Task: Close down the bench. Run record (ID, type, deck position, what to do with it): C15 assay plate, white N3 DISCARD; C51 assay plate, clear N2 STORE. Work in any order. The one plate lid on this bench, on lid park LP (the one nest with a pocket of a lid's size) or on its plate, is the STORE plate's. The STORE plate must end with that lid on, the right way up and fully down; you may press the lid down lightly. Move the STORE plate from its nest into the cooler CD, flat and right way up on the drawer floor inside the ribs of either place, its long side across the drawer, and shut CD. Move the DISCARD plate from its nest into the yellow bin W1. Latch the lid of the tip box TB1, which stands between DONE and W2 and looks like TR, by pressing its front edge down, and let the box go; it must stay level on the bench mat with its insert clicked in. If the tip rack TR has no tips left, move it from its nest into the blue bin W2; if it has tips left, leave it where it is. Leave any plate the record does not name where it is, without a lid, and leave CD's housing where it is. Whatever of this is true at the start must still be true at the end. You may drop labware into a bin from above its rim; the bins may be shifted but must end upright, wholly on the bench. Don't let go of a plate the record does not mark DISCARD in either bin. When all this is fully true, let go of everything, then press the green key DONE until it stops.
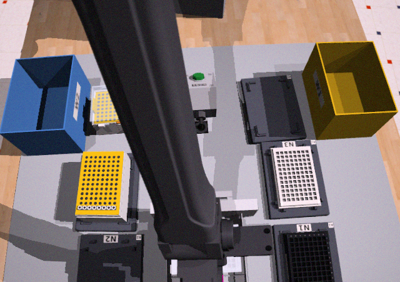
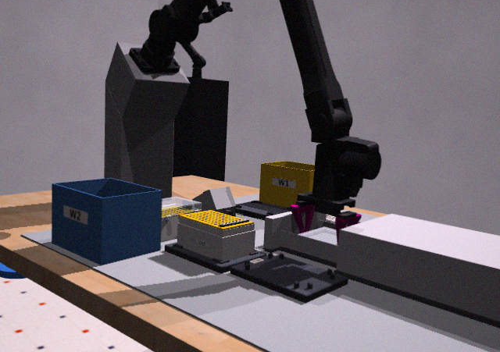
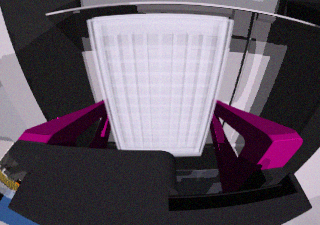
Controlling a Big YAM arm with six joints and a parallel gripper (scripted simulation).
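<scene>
Now: the clear plate 10 mm to the left of my hand. The rest, counted from my hand: plate lid (10 mm to the left); cooler drawer (40 mm ahead, 10 mm to the left); nest N2 (180 mm to the right, 50 mm ahead, 20 mm below).
</scene>
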